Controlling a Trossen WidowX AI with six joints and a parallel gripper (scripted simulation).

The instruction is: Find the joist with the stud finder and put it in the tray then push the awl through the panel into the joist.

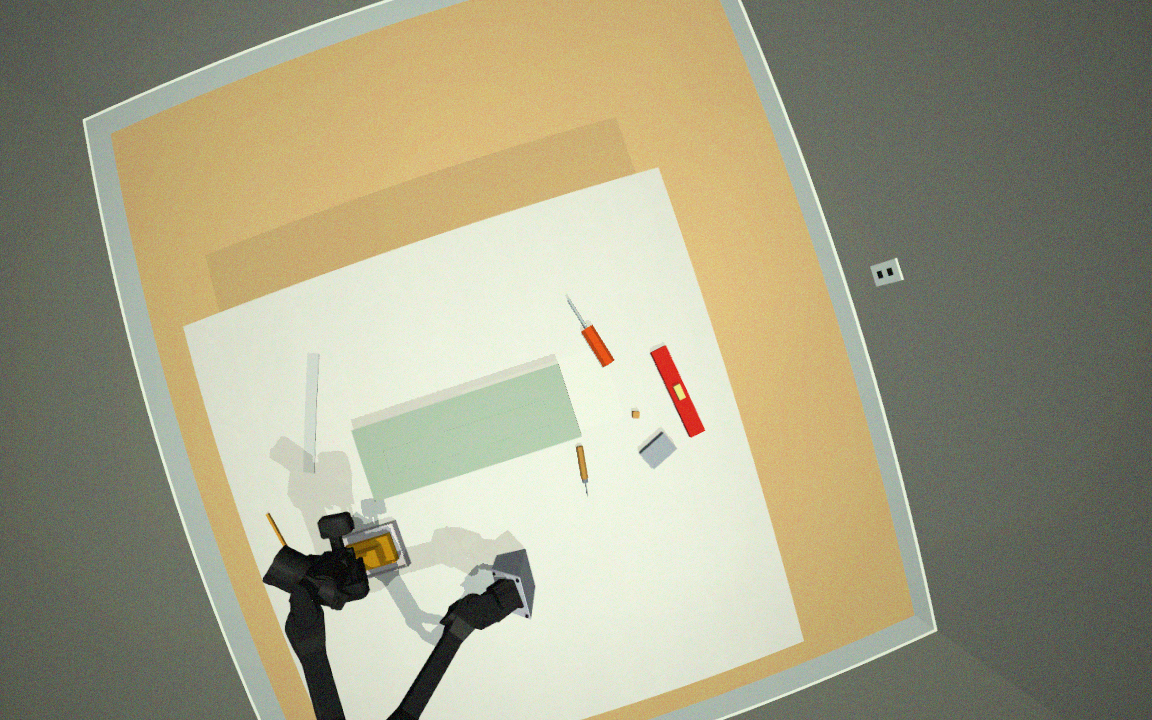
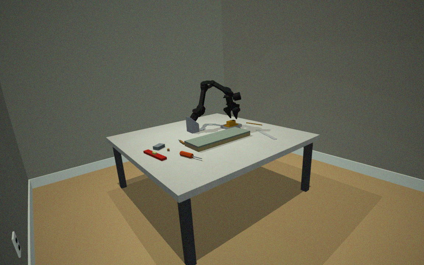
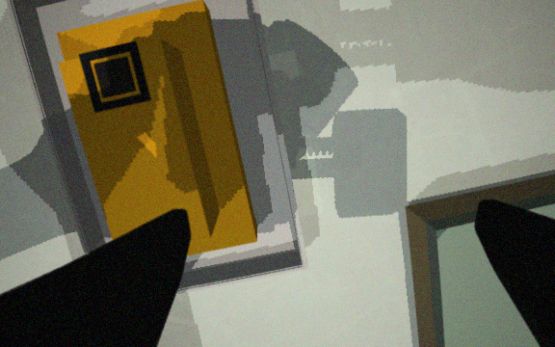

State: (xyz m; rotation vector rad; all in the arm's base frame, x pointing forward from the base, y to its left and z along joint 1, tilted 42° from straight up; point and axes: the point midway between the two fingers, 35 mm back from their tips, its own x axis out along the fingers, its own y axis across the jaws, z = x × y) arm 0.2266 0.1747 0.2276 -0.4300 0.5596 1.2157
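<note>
The awl lies 7 cm behind my gripper tip, 53 cm to the right of it and 9 cm below it. Also, from my gripper tip: yellow stud finder: 6 cm behind, 5 cm to the left, 5 cm below; grey tray: 6 cm behind, 3 cm to the left, 9 cm below; pencil: 3 cm ahead, 25 cm to the left, 10 cm below.
</note>
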